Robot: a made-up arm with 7 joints.
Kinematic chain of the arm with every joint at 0, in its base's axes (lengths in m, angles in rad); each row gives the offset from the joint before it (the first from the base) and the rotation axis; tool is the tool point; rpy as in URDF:
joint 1: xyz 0 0 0.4 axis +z
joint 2: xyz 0 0 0 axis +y
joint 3: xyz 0 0 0.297 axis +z
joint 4: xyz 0.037 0 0 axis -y
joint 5: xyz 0.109 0 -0.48 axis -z
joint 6: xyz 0 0 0 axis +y
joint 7: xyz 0.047 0 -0.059 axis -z
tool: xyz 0 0 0 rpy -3.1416 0 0
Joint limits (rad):
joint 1: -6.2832..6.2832
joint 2: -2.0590..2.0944
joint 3: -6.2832..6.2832
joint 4: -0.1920..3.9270
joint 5: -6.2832..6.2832
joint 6: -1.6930..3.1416
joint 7: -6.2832..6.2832
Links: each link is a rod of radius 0.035 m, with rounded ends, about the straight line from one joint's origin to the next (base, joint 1, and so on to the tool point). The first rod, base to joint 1, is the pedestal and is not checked.
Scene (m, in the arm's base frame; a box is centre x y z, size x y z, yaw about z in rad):
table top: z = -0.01
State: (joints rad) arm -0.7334 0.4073 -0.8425 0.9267 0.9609 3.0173 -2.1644
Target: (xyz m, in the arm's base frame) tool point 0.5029 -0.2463 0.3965
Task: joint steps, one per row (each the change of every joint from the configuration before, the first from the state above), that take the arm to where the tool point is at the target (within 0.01 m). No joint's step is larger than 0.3 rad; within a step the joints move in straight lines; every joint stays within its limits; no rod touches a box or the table.
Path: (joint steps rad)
1: 0.2575 0.0778 0.2286 0.2200 0.0504 -0.0547 0.0000
2: 0.2574 0.0779 0.2287 0.2200 0.0504 -0.0547 0.0000

